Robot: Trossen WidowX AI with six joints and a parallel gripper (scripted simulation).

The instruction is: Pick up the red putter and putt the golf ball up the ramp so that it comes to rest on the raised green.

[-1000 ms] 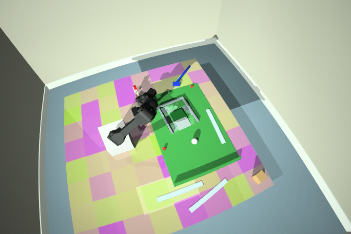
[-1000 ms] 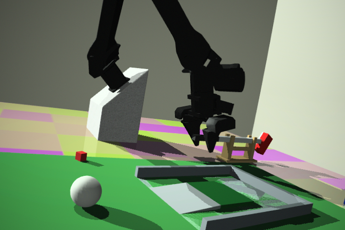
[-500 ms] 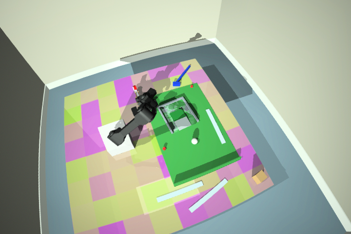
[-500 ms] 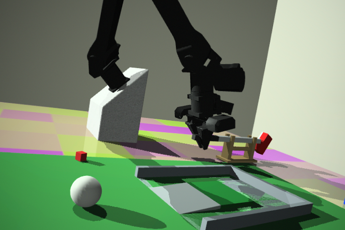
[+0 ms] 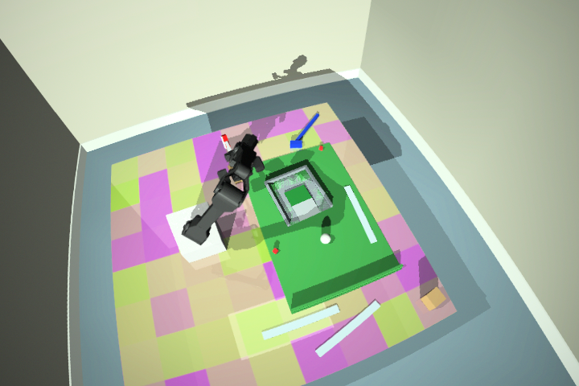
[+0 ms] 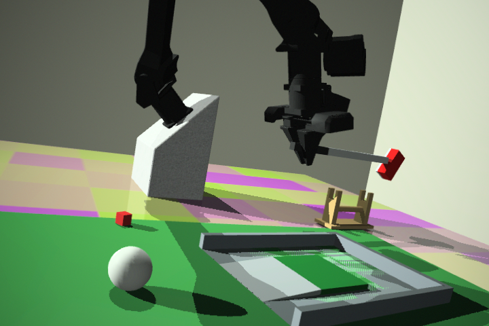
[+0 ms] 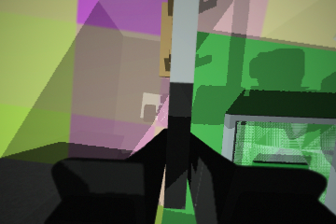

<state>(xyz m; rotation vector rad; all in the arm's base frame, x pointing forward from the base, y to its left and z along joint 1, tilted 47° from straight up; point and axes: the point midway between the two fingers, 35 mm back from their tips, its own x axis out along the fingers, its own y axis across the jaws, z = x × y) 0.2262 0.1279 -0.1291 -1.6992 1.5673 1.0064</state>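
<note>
Right now my gripper tip is 20 mm past the red putter, 110 mm to the right of it and 20 mm below it. Round my gripper tip: blue putter 400 mm ahead, 280 mm to the left, 100 mm below; then white golf ball 250 mm ahead, 340 mm to the right, 90 mm below; then green mat 260 mm ahead, 210 mm to the right, 120 mm below.
</note>
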